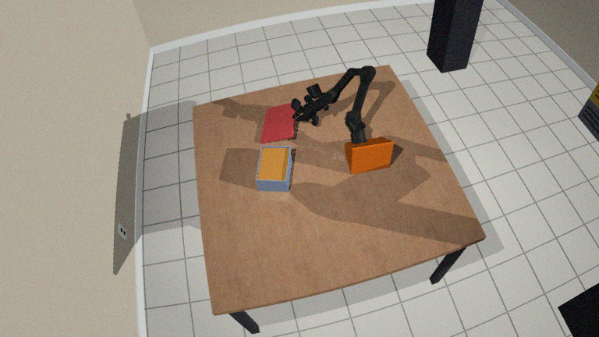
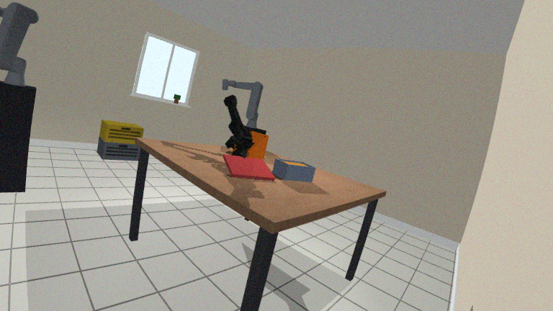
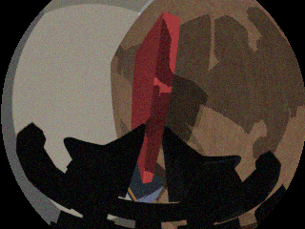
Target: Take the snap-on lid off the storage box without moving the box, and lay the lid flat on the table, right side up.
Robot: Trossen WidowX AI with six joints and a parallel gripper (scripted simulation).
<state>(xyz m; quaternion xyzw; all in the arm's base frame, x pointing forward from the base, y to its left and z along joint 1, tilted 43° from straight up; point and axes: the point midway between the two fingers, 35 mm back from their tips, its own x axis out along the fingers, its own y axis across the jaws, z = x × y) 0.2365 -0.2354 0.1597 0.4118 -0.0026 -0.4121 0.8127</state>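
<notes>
Right now my gripper tip is 80 mm short of the red lid, 30 mm to the left of it and 20 mm above it. Also, from my gripper tip: storage box (280 mm to the left, 170 mm ahead, 20 mm below).
</notes>
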